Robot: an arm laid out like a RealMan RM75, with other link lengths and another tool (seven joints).
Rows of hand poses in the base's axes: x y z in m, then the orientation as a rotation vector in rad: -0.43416, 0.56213, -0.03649, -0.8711, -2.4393, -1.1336; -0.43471, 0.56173, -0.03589, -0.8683, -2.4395, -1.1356; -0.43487, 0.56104, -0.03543, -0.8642, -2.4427, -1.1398; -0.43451, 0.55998, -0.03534, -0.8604, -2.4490, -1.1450; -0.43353, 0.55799, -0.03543, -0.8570, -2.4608, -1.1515; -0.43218, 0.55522, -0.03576, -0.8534, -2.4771, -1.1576; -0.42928, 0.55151, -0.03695, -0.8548, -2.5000, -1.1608; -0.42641, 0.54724, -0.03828, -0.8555, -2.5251, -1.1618; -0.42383, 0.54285, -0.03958, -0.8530, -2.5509, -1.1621; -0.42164, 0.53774, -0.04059, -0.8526, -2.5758, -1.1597; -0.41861, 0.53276, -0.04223, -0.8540, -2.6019, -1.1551; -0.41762, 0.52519, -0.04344, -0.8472, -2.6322, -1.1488
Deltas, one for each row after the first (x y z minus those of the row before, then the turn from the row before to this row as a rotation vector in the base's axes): -0.00055, -0.00040, 0.00060, 0.0014, -0.0013, 0.0015; -0.00016, -0.00069, 0.00046, 0.0012, -0.0048, 0.0015; 0.00036, -0.00106, 0.00009, 0.0000, -0.0077, 0.0007; 0.00098, -0.00199, -0.00009, -0.0023, -0.0126, -0.0005; 0.00135, -0.00277, -0.00033, -0.0047, -0.0159, -0.0008; 0.00290, -0.00371, -0.00119, -0.0104, -0.0193, -0.0044; 0.00287, -0.00427, -0.00133, -0.0124, -0.0199, -0.0037; 0.00258, -0.00439, -0.00130, -0.0125, -0.0202, -0.0015; 0.00219, -0.00511, -0.00101, -0.0136, -0.0181, -0.0023; 0.00303, -0.00498, -0.00164, -0.0154, -0.0179, -0.0034; 0.00099, -0.00757, -0.00121, -0.0171, -0.0206, 0.0019
